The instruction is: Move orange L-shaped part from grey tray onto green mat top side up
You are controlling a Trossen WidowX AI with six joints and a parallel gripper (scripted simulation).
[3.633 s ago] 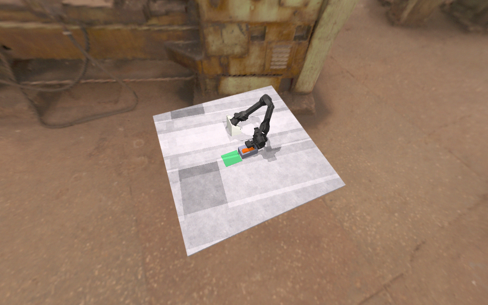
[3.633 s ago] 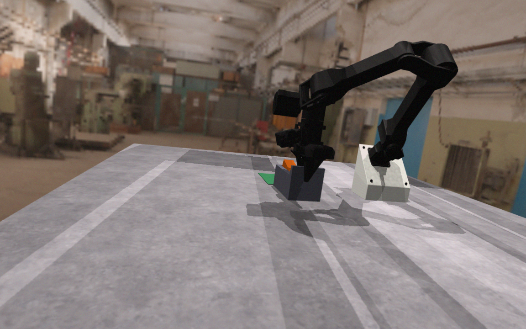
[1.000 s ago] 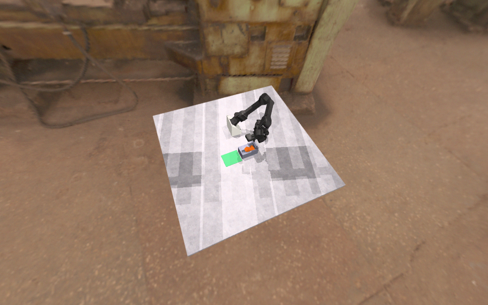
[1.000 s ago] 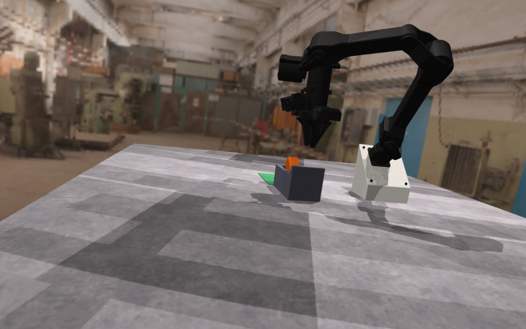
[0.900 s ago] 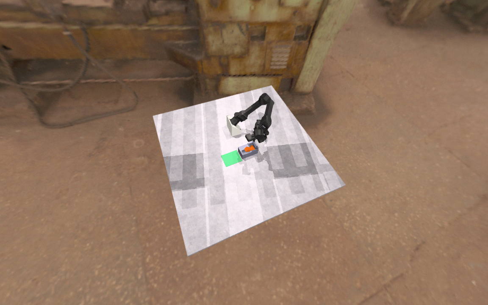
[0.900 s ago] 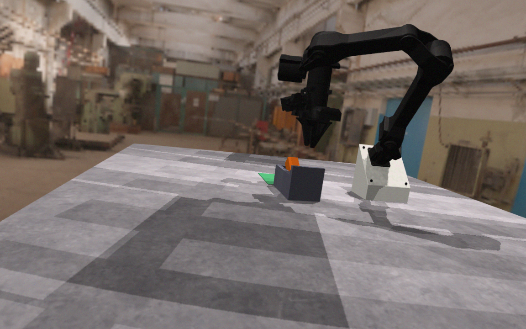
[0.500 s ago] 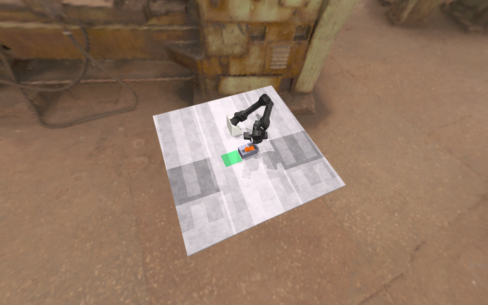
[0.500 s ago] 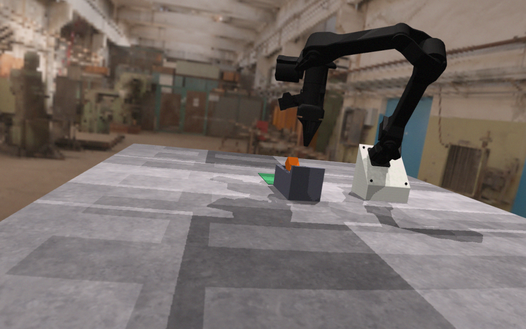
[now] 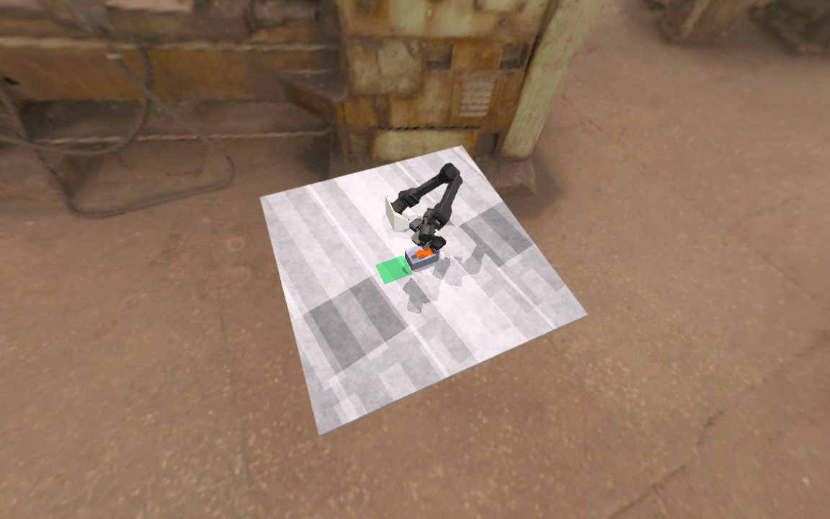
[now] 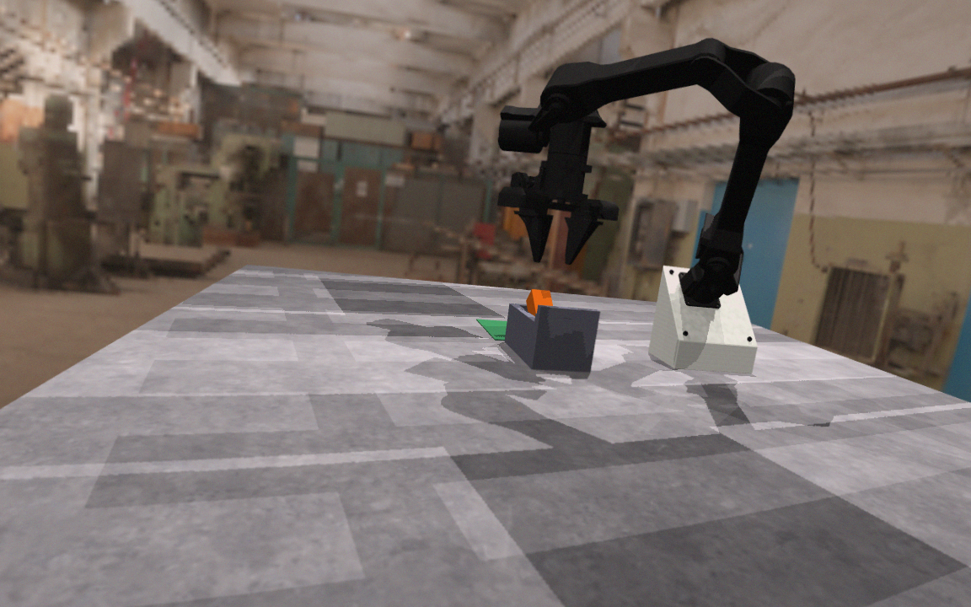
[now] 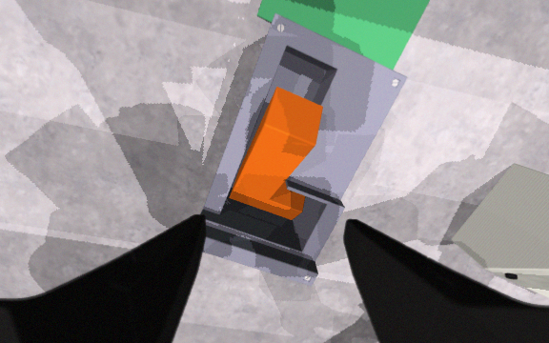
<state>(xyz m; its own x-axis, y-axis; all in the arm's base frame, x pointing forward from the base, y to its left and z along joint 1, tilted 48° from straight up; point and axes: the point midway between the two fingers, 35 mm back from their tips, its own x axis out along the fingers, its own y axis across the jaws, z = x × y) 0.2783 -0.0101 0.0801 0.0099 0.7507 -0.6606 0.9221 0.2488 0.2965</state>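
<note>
The orange L-shaped part lies 10 cm below my gripper tip, 1 cm to the left of it and 1 cm behind it. From my gripper tip the other things lie so: green mat (17 cm to the right, 16 cm below).
</note>
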